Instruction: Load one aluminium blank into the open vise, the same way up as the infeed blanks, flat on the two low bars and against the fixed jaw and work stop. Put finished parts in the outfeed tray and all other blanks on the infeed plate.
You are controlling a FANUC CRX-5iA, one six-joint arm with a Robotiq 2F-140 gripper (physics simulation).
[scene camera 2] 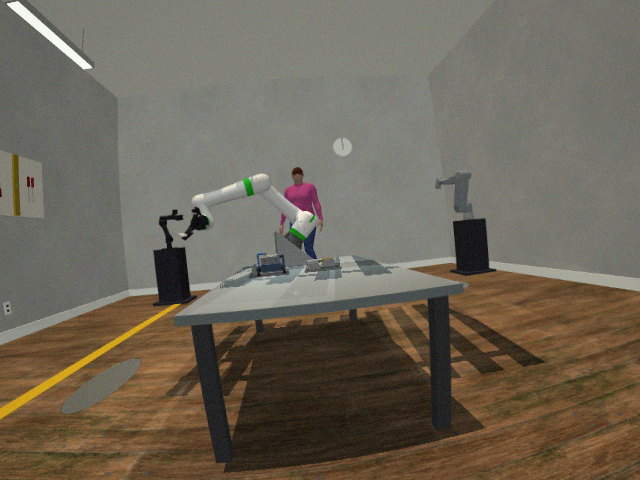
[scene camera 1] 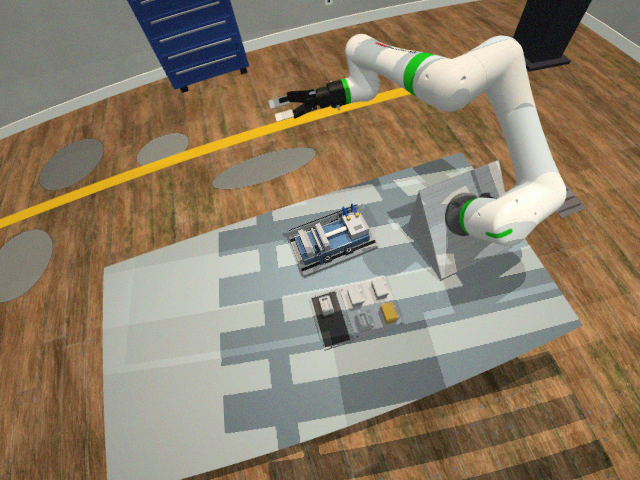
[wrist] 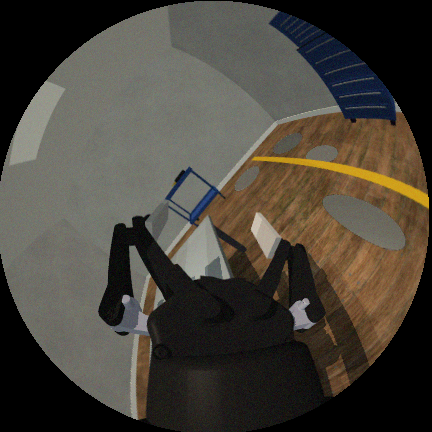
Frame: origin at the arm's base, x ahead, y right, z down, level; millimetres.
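Seen in the pictures: gripper, between the fingertips: [scene camera 2: 184, 224] [scene camera 1: 272, 111] [wrist: 211, 215]; arm's base, origin of its link: [scene camera 2: 291, 243] [scene camera 1: 463, 214].
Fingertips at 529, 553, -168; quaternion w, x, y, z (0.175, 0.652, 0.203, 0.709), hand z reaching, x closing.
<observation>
Offsets run from my fingertips to a thing's middle, as dx, dy, dz.
My gripper [scene camera 1: 279, 109] [scene camera 2: 184, 236] [wrist: 211, 215] is open and empty, high beyond the table's far edge in scene camera 1, well away from the vise and blanks. The blue vise @(-78, -436, +264) [scene camera 1: 338, 240] [scene camera 2: 271, 264] stands on the table, with a gap between its light jaws; its low bars and work stop are too small to make out. Nearer the front, the infeed plate @(-131, -721, +310) [scene camera 1: 378, 326] bears two pale blocks @(-89, -676, +288) [scene camera 1: 356, 296] @(-179, -675, +288) [scene camera 1: 381, 287], a grey slotted piece @(-89, -765, +288) [scene camera 1: 364, 320] and a yellow block @(-178, -767, +288) [scene camera 1: 388, 312]. Beside it, the dark outfeed tray [scene camera 1: 334, 330] holds a pale part @(+14, -675, +290) [scene camera 1: 325, 304].
The arm's slanted grey mount [scene camera 1: 431, 232] stands right of the vise on the table [scene camera 1: 160, 413] [scene camera 2: 320, 304]. A blue drawer cabinet [scene camera 1: 193, 41] [wrist: 355, 75] stands by the wall. A person in pink [scene camera 2: 302, 198] stands behind the arm. A blue frame [wrist: 205, 204] shows in the wrist view.
</observation>
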